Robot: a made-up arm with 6 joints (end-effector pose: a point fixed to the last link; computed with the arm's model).
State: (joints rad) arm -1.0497 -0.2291 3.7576 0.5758 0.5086 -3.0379
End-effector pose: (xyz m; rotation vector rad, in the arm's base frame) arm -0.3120 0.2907 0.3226 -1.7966 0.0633 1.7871
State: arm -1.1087 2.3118 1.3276 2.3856 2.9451 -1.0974
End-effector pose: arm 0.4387 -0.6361 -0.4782 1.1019 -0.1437 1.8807
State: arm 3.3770 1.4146 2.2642 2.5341 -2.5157 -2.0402
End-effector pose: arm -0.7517 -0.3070 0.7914 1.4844 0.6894 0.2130
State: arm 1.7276 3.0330 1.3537 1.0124 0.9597 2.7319
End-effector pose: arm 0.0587 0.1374 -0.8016 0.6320 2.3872 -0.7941
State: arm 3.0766 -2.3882 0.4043 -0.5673 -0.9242 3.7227
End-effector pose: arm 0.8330 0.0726 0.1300 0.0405 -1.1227 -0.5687
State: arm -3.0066 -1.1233 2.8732 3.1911 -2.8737 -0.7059
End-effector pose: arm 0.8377 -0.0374 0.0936 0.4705 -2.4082 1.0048
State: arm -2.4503 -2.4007 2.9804 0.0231 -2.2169 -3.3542
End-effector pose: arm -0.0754 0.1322 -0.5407 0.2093 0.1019 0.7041
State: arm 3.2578 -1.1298 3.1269 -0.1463 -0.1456 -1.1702
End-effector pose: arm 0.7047 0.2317 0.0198 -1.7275 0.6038 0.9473
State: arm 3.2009 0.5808 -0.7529 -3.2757 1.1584 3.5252
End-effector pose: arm -0.4221 -0.1740 0.1912 2.6197 0.0641 -0.9020
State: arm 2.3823 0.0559 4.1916 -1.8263 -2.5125 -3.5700
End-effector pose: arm 0.2489 -0.2885 0.4214 -0.7240 -1.4633 -2.2444
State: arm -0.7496 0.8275 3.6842 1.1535 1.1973 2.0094
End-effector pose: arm -0.1557 0.0618 0.6302 -0.1787 0.2188 1.3062
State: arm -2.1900 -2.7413 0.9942 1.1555 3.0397 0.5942
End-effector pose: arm 0.2781 0.4945 -0.6345 -0.2529 -0.8100 -1.8383
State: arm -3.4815 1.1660 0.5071 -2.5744 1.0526 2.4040
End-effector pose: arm -0.8436 0.1641 0.0794 -1.6310 0.2062 1.5596
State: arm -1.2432 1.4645 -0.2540 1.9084 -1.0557 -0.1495
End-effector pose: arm 0.2355 -0.5385 -0.2273 -0.7504 2.4907 0.2322
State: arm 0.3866 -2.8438 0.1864 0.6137 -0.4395 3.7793
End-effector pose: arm -0.5898 -0.3725 -0.2722 -1.0734 1.4931 -2.2552
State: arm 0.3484 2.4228 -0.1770 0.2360 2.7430 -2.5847
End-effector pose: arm -0.0313 -0.1665 -0.4392 2.7537 0.5770 0.3193
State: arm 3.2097 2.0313 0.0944 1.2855 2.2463 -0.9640
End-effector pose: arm -0.4192 0.0137 -0.5184 0.3645 -1.4902 -1.2963
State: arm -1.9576 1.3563 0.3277 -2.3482 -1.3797 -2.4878
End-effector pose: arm -0.1643 -0.6822 -0.1358 -1.0234 0.4487 -1.1493
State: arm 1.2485 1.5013 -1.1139 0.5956 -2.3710 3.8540
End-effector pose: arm 0.1533 0.0671 -0.0425 -2.1055 -0.7541 -1.1192
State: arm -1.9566 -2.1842 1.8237 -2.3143 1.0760 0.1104
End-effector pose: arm 0.4158 0.7539 -0.3741 -0.3908 -0.5867 1.8165
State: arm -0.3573 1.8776 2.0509 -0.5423 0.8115 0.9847
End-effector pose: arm 0.9227 -0.4816 0.1136 -0.5113 -0.6950 -0.9407
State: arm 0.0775 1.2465 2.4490 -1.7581 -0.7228 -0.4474
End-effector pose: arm 0.8208 0.0918 0.8633 1.3812 0.0351 1.6316
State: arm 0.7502 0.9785 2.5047 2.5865 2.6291 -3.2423
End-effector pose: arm 0.1917 0.3529 1.0807 -0.6130 0.9975 1.1212
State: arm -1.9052 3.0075 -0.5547 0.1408 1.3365 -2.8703
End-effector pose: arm -0.0030 0.4440 -0.0677 -0.8692 0.5897 1.1413
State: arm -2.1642 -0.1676 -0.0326 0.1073 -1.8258 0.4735
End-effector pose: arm -0.3648 -0.2742 0.8633 1.4164 1.2777 -1.2570
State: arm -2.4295 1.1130 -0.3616 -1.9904 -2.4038 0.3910
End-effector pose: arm -0.2523 -0.2985 -0.0462 1.6734 -1.4451 0.5174
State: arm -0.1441 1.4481 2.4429 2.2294 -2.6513 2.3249
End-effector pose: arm 0.7149 -0.0110 0.8281 -0.3080 2.4648 -0.1856
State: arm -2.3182 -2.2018 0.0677 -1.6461 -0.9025 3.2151
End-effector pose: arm 0.4491 0.4680 0.4466 2.1646 -0.4880 0.3856
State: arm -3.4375 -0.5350 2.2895 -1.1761 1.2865 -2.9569
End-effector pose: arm 0.7101 -0.1562 1.0061 0.7745 0.6354 0.6690
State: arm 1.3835 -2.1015 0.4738 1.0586 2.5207 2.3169
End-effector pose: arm -0.1080 -0.9645 0.1636 -1.2382 -0.3995 2.1936
